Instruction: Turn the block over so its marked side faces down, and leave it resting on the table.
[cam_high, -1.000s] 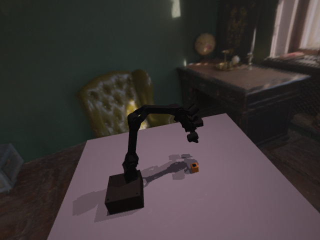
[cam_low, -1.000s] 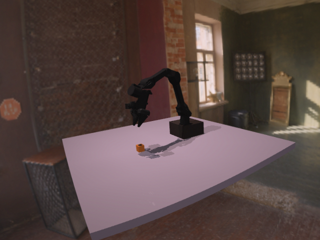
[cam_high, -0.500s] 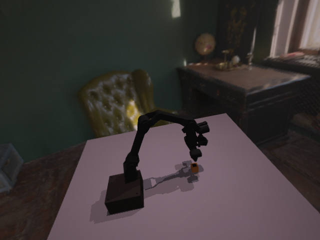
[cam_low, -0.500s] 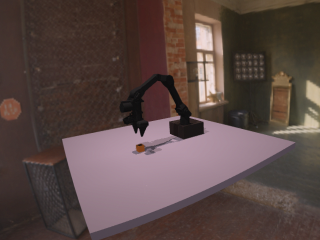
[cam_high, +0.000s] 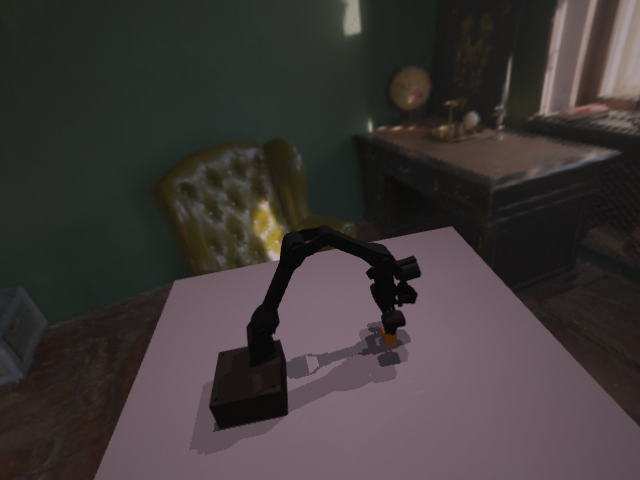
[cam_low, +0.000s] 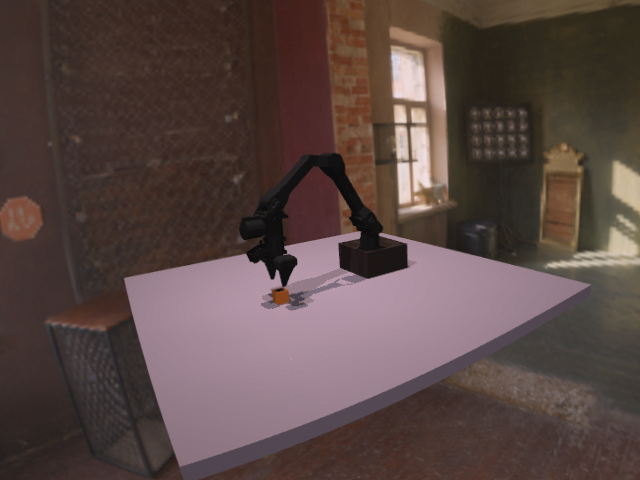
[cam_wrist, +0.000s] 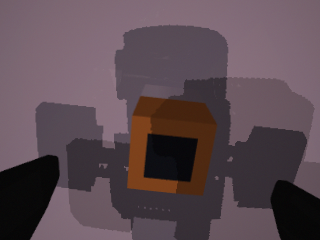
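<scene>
The block lies 40 mm below my gripper tip.
</scene>
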